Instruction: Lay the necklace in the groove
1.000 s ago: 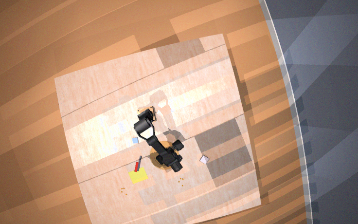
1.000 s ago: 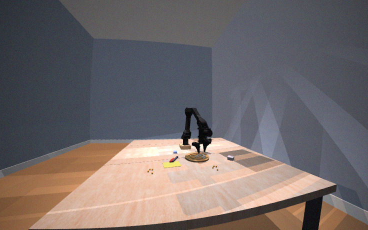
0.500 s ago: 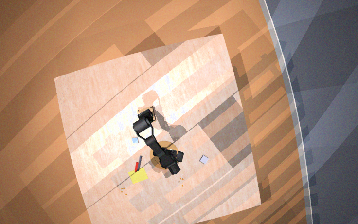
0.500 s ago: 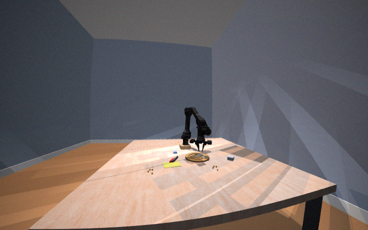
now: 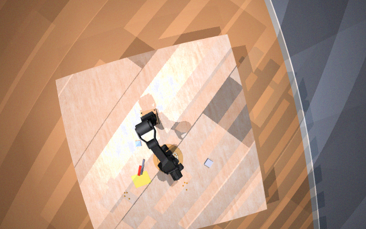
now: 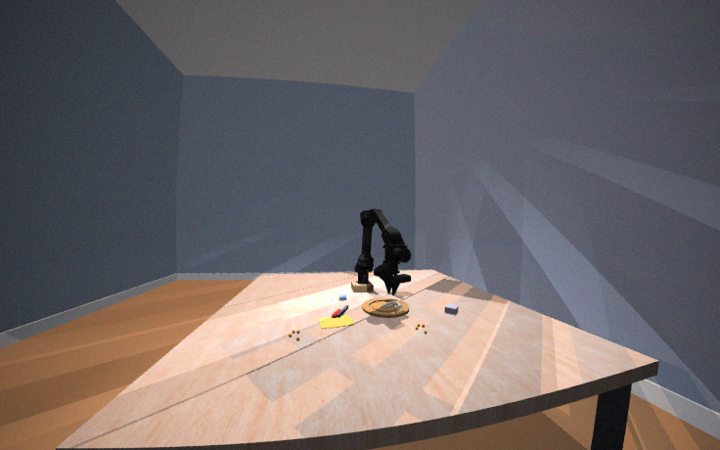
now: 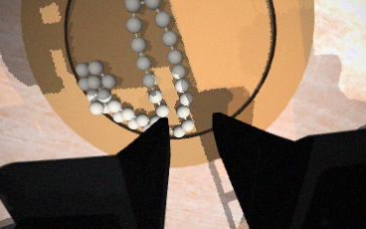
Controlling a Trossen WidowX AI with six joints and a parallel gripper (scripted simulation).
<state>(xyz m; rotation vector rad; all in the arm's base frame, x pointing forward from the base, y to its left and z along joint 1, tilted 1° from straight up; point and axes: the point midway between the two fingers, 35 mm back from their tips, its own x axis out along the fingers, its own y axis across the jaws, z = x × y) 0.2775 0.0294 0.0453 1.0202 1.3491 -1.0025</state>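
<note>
My gripper tip is now 40 mm above the round bead board, 30 mm to the left of it and 10 mm short of it. Round my gripper tip: grey block 200 mm to the left, 150 mm ahead, 40 mm below; then blue block 180 mm to the right, 160 mm behind, 40 mm below; then red marker 230 mm to the right, 50 mm below, 10 mm ahead.
</note>
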